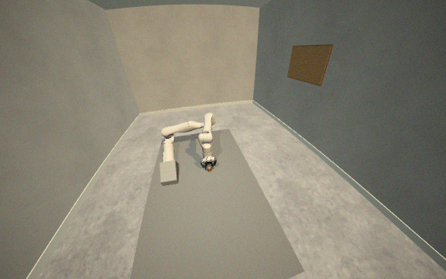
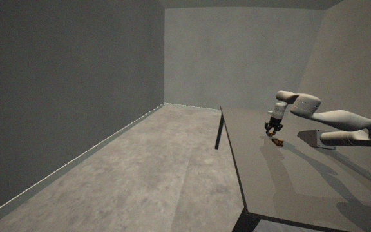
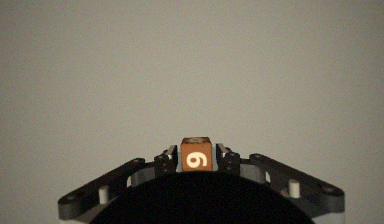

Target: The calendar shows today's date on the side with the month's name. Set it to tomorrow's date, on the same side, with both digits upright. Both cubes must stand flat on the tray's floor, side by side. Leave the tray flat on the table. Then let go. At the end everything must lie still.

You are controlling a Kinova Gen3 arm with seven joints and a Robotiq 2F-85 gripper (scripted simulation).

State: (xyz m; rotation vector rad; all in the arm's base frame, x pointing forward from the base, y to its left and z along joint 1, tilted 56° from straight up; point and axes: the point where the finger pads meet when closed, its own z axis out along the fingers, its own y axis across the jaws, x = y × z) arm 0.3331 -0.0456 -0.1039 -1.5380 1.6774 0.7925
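Right now the digit cube is 10 mm below my hand. Also, from my hand: orange tray 110 mm to the left, 20 mm below.
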